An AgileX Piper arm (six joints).
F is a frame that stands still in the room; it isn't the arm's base.
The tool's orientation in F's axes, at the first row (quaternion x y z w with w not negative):
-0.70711 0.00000 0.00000 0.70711
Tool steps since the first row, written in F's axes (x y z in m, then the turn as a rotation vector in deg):
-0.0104 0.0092 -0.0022 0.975 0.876 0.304
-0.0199 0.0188 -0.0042 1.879 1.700 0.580
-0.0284 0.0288 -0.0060 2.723 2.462 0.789
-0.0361 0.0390 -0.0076 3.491 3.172 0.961
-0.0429 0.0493 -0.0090 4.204 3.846 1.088
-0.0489 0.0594 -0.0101 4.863 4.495 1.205
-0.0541 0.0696 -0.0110 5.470 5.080 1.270
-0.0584 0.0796 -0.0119 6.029 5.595 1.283
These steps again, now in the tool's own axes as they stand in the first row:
-0.0104 0.0022 0.0092 0.975 -0.304 0.876
-0.0199 0.0042 0.0188 1.879 -0.580 1.700
-0.0284 0.0060 0.0288 2.723 -0.789 2.462
-0.0361 0.0076 0.0390 3.491 -0.961 3.172
-0.0429 0.0090 0.0493 4.204 -1.088 3.846
-0.0489 0.0101 0.0594 4.863 -1.205 4.495
-0.0541 0.0110 0.0696 5.470 -1.270 5.080
-0.0584 0.0119 0.0796 6.029 -1.283 5.595

